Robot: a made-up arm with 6 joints.
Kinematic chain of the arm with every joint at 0, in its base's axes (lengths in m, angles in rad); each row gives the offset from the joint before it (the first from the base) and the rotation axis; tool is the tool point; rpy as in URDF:
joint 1: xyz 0 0 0.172 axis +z
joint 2: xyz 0 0 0 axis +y
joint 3: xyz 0.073 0 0.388 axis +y
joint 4: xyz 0.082 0 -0.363 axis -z
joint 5: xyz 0 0 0 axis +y
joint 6: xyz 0.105 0 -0.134 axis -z
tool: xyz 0 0 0 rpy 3.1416 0 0
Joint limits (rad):
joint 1: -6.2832..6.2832
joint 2: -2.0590..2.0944
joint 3: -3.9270..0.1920
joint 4: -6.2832..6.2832
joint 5: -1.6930..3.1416
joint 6: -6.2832..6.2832
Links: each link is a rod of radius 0.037 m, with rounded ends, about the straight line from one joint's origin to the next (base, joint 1, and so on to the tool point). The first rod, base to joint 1, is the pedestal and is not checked.
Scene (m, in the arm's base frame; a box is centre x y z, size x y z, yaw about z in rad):
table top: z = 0
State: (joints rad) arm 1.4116 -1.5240 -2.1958 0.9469 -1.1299 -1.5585
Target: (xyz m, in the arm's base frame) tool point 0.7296 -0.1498 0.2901
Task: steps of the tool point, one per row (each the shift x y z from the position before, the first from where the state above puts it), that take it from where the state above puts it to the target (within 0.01 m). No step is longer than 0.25 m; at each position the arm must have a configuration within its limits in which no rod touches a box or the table.
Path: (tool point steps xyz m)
1: 0.1929 0.0248 -0.0297
2: 0.1804 0.0769 -0.0297
3: 0.1538 0.1237 -0.0295
4: 0.1151 0.1617 -0.0294
5: 0.0672 0.1872 -0.0292

